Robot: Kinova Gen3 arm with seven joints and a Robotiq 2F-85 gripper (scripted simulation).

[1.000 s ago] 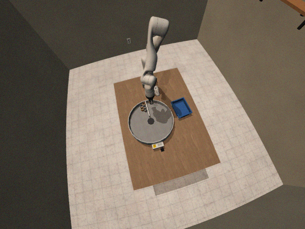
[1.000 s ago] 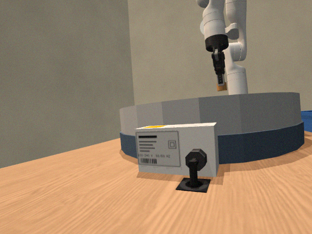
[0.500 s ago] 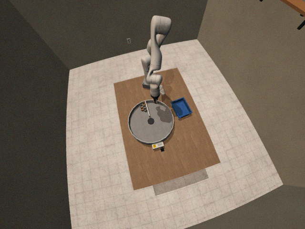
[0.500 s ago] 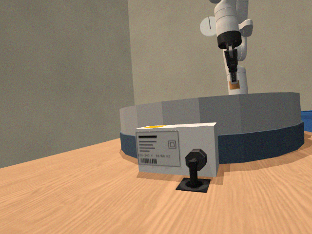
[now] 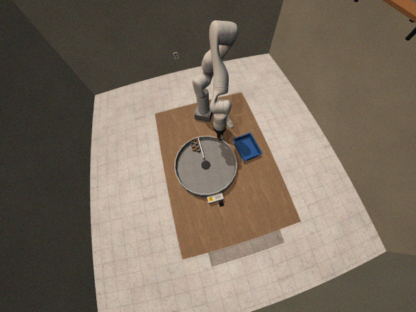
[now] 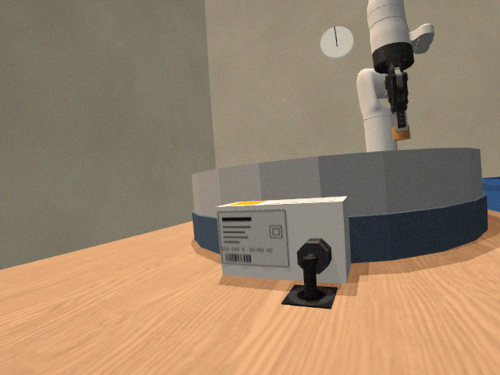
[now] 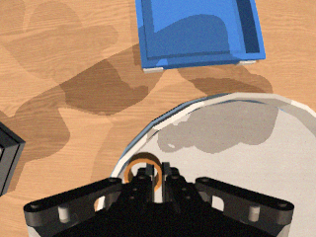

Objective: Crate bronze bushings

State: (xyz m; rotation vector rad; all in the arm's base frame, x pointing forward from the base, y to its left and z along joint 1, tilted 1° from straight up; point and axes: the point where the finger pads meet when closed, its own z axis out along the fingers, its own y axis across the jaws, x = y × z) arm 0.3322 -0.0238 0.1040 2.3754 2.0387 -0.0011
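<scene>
Right now my hand is 90 mm short of the blue crate, 190 mm to the right of it and 140 mm above it. The rest, counted from my hand: turning table 120 mm ahead, 150 mm to the right, 120 mm below.
</scene>
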